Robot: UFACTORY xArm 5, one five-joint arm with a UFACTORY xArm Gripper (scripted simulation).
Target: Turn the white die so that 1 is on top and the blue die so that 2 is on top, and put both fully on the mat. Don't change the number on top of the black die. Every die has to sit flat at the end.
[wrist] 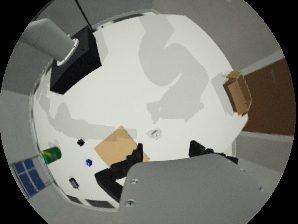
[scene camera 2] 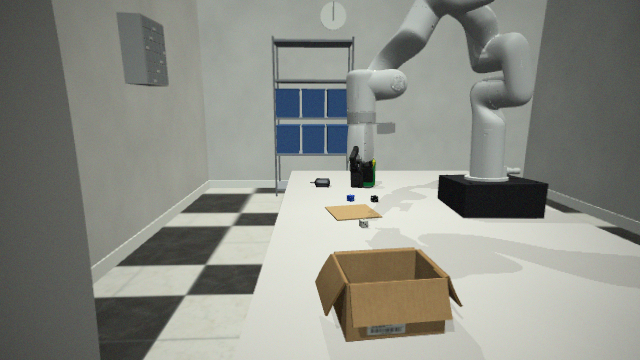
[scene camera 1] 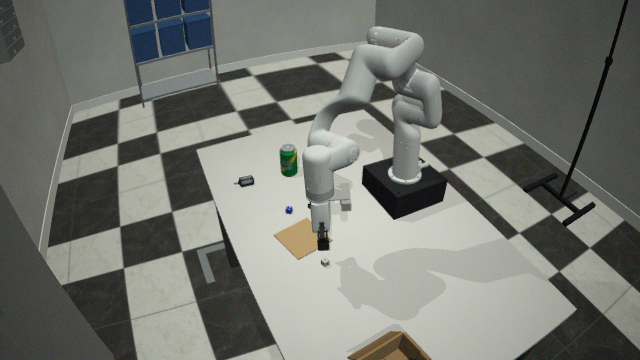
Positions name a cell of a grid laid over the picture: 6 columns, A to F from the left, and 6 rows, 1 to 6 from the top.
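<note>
A mat (scene camera 1: C4) is here in the scene, and I can see the mat in the wrist view (wrist: C4) too. There is also a cardboard box (scene camera 2: D5), with the wrist view (wrist: E3) showing it as well. As for my own gripper (scene camera 2: D4), I find it in the wrist view (wrist: D5) and also in scene camera 1 (scene camera 1: D4).
</note>
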